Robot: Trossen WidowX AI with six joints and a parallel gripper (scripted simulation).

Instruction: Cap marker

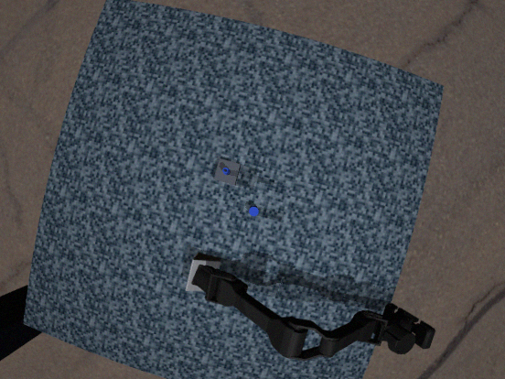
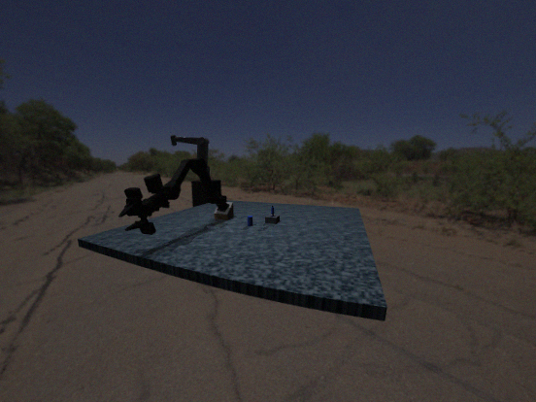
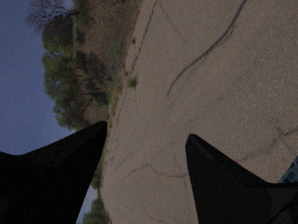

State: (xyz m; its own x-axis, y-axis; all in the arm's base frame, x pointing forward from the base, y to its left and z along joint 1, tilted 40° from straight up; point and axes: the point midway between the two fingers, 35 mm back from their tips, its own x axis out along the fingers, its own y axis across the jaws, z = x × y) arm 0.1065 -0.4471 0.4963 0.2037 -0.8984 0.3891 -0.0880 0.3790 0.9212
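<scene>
The blue cap is 120 mm ahead of my gripper tip, 630 mm to the left of it and 120 mm below it. Round my gripper tip: dark holder block (200 mm ahead, 750 mm to the left, 130 mm below).
</scene>
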